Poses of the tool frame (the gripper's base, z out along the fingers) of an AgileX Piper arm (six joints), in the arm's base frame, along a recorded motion.
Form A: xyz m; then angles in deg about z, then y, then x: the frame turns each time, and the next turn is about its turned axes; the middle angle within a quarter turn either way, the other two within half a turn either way.
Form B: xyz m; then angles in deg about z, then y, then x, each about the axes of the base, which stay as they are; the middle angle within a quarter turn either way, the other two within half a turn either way. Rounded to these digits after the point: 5 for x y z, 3 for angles.
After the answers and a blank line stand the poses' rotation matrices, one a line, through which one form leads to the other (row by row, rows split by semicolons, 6 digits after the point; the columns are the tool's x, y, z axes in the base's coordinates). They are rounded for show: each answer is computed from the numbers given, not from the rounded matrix.
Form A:
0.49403 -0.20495 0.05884 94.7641 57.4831 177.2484
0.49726 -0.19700 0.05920 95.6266 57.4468 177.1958
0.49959 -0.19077 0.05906 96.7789 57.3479 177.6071
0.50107 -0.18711 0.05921 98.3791 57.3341 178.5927
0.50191 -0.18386 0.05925 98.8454 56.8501 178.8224
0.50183 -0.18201 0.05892 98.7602 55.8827 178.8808
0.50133 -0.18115 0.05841 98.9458 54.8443 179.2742
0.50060 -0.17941 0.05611 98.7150 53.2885 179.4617
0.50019 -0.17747 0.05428 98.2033 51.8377 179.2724
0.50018 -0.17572 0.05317 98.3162 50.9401 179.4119
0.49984 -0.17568 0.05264 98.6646 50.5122 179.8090
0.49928 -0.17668 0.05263 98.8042 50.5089 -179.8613
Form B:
0.49403 -0.20495 0.05884 -92.577 6.765 122.731
0.49726 -0.19700 0.05920 -93.051 7.541 122.829
0.49959 -0.19077 0.05906 -93.688 8.092 122.990
0.50107 -0.18711 0.05921 -94.561 8.449 123.059
0.50191 -0.18386 0.05925 -94.878 8.570 123.565
0.50183 -0.18201 0.05892 -94.953 8.359 124.528
0.50133 -0.18115 0.05841 -95.188 8.027 125.553
0.50060 -0.17941 0.05611 -95.242 7.513 127.080
0.50019 -0.17747 0.05428 -95.098 7.166 128.514
0.50018 -0.17572 0.05317 -95.269 7.034 129.411
0.49984 -0.17568 0.05264 -95.537 6.867 129.829
0.49928 -0.17668 0.05263 -95.624 6.646 129.811

-0.044645 0.992034 0.117793; 0.535691 0.123298 -0.835364; -0.843233 0.025806 -0.536929
-0.052756 0.989947 0.131230; 0.535490 0.138966 -0.833030; -0.842892 0.026325 -0.537438
-0.063686 0.987994 0.140757; 0.535765 0.152843 -0.830419; -0.841962 0.022527 -0.539066
-0.078652 0.986014 0.146934; 0.533978 0.166133 -0.829016; -0.841832 0.013256 -0.539577
-0.084086 0.985252 0.149022; 0.540328 0.170738 -0.823950; -0.837243 0.011238 -0.546716
-0.085423 0.985683 0.145368; 0.554346 0.168252 -0.815102; -0.827891 0.010956 -0.560782
-0.089537 0.986146 0.139638; 0.568796 0.165718 -0.805611; -0.817590 0.007294 -0.575754
-0.090576 0.987269 0.130748; 0.590884 0.158957 -0.790941; -0.801656 0.005616 -0.597760
-0.088164 0.988264 0.124748; 0.611569 0.152557 -0.776344; -0.786264 0.007846 -0.617841
-0.091140 0.988280 0.122458; 0.623507 0.152515 -0.766798; -0.776488 0.006468 -0.630099
-0.095800 0.988194 0.119561; 0.628656 0.153193 -0.762446; -0.771760 0.002120 -0.635910
-0.097339 0.988500 0.115726; 0.628465 0.151212 -0.762999; -0.771723 -0.001540 -0.635956

